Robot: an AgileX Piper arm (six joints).
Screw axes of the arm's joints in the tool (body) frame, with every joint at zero. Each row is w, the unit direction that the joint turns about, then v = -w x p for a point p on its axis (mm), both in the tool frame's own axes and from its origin. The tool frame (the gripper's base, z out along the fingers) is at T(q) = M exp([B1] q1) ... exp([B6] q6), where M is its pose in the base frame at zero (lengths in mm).
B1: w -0.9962 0 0.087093 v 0 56.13 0
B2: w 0 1 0 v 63.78 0 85.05
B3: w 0 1 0 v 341.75 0 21.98
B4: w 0 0 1 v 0 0 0
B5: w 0 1 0 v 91 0 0
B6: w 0 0 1 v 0 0 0
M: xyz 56.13 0 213.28 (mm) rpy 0 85 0 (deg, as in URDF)
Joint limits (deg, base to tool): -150..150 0..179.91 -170..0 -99.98..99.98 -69.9..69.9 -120..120
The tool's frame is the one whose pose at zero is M.
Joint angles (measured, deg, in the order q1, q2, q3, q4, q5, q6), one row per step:
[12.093 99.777 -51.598 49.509 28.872 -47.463]
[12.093 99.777 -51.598 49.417 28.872 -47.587]
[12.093 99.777 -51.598 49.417 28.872 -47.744]
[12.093 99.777 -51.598 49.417 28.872 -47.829]
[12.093 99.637 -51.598 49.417 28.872 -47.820]
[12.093 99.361 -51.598 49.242 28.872 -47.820]
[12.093 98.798 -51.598 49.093 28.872 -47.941]
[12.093 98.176 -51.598 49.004 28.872 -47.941]
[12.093 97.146 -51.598 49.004 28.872 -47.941]
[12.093 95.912 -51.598 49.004 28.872 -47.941]
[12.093 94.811 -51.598 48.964 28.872 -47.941]
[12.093 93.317 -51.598 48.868 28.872 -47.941]
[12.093 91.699 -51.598 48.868 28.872 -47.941]
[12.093 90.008 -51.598 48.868 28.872 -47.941]
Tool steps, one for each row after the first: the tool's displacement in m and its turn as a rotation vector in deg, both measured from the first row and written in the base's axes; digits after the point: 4 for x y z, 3 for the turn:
[0.0000 -0.0001 0.0000 -0.107 -0.070 0.166]
[0.0000 -0.0001 0.0000 -0.160 -0.140 0.296]
[0.0000 -0.0001 0.0000 -0.189 -0.178 0.366]
[-0.0001 -0.0001 0.0007 -0.157 -0.311 0.358]
[-0.0004 -0.0002 0.0022 -0.225 -0.608 0.477]
[-0.0008 -0.0004 0.0053 -0.258 -1.235 0.677]
[-0.0014 -0.0006 0.0088 -0.196 -1.858 0.734]
[-0.0023 -0.0008 0.0145 0.013 -2.867 0.729]
[-0.0035 -0.0010 0.0214 0.264 -4.075 0.722]
[-0.0048 -0.0013 0.0275 0.458 -5.159 0.743]
[-0.0066 -0.0018 0.0357 0.690 -6.637 0.797]
[-0.0089 -0.0022 0.0446 1.018 -8.222 0.787]
[-0.0115 -0.0028 0.0538 1.360 -9.878 0.776]

